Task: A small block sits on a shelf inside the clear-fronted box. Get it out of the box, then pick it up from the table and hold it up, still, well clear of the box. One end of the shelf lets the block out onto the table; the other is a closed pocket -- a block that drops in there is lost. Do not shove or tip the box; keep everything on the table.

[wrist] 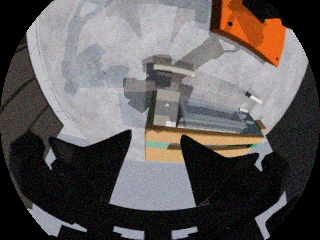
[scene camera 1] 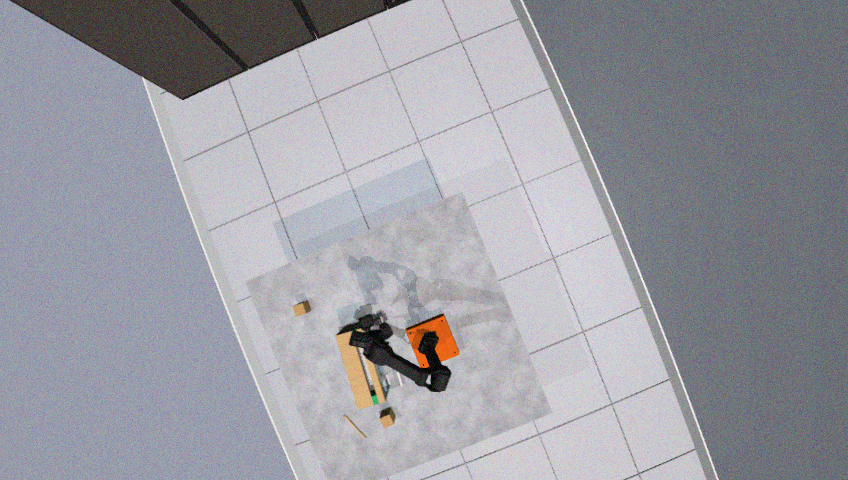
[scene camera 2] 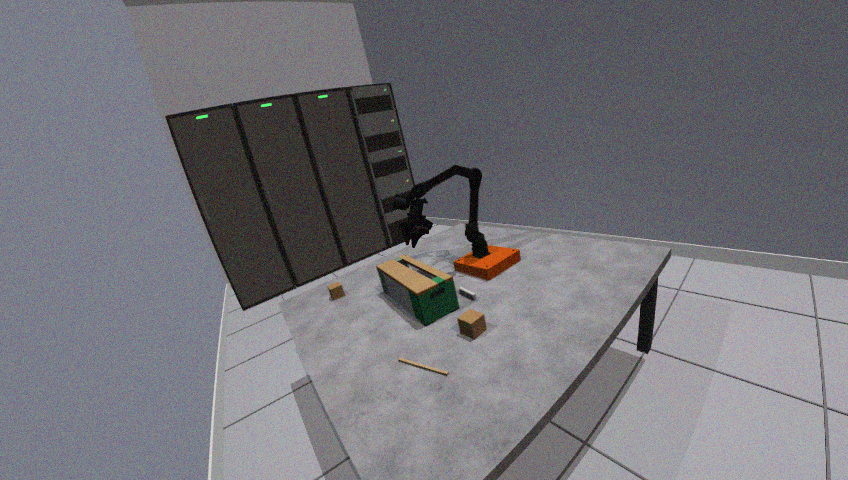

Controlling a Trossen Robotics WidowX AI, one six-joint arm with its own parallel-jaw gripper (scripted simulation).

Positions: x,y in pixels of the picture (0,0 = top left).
box: wrist 231,132; scene camera 1 369,383; scene camera 2 428,294
